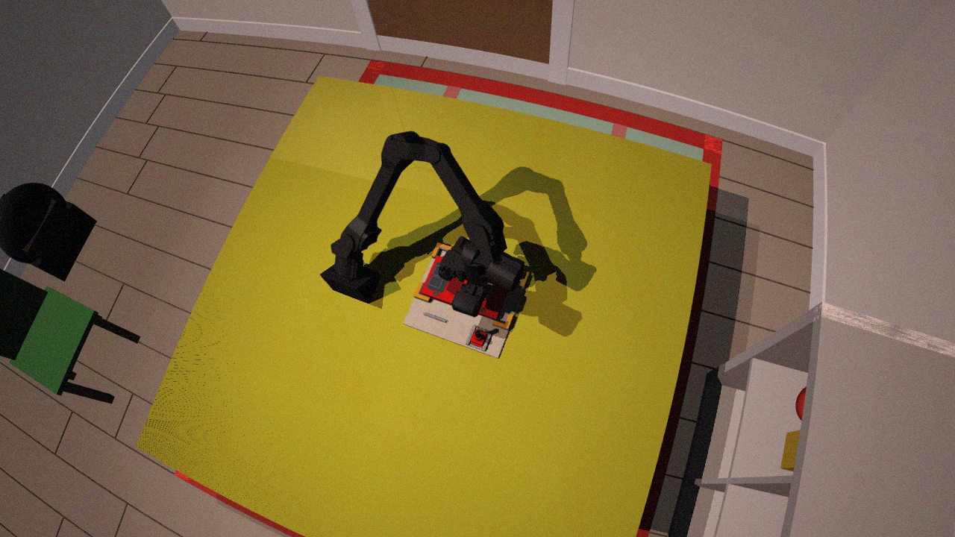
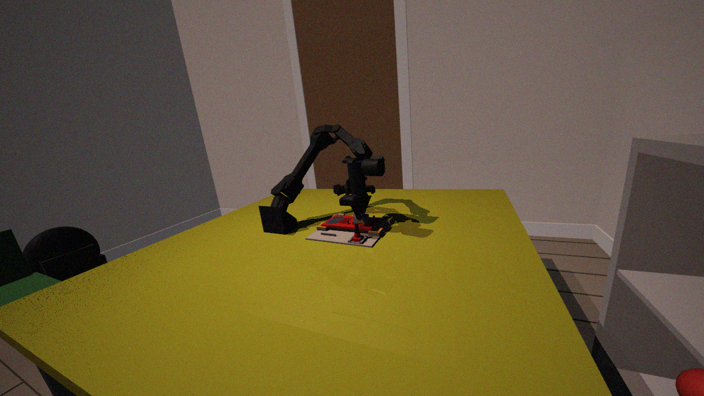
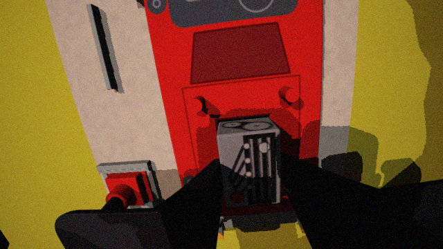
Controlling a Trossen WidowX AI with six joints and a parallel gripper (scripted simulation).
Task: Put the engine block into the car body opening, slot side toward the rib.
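My gripper tip is now 3 cm above the beige base plate, 2 cm past it and 1 cm to the left of it. Also, from my gripper tip: engine block: 1 cm below.
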